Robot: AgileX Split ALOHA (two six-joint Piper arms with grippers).
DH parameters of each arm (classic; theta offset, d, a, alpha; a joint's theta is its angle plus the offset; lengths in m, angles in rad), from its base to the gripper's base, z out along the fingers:
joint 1: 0 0.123 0 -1.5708
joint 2: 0.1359 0 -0.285 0
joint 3: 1.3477 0 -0.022 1.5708
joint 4: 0 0.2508 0 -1.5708
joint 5: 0 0 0.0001 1.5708
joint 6: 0 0.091 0 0
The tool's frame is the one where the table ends.
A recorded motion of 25 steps. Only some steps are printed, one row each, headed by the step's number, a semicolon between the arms.
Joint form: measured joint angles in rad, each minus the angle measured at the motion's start. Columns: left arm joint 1, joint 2, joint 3, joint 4, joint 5, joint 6; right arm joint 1, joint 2, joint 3, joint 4, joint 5, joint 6.
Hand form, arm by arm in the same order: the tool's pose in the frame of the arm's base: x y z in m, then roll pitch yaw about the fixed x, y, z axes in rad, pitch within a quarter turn. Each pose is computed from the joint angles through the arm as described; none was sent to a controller.
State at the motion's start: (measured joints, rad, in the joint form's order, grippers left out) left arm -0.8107 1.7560 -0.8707 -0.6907 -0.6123 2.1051; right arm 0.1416 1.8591 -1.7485 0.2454 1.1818 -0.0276
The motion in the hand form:
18: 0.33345 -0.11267 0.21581 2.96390 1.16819 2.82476; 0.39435 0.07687 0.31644 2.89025 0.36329 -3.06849
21: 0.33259 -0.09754 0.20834 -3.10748 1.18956 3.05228; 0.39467 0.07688 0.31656 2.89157 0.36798 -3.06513
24: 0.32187 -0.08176 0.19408 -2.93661 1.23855 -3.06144; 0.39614 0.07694 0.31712 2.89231 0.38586 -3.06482
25: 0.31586 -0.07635 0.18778 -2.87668 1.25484 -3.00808; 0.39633 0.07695 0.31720 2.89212 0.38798 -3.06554
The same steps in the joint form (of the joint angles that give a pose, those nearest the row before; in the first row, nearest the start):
18: 0.4228 -0.0828 0.0053 0.0113 0.2193 -1.4928; 0.0000 0.0000 0.0000 0.0000 -0.0024 -0.0019
21: 0.4747 -0.0828 0.0489 0.1975 0.1914 -1.7418; 0.0000 0.0000 0.0000 0.0000 -0.0062 -0.0062
24: 0.5228 -0.0827 0.1502 0.4153 0.0583 -1.9881; 0.0000 0.0000 0.0000 0.0000 -0.0235 -0.0109
25: 0.5399 -0.0816 0.1947 0.4809 -0.0024 -2.0563; 0.0000 0.0000 0.0000 0.0000 -0.0257 -0.0107

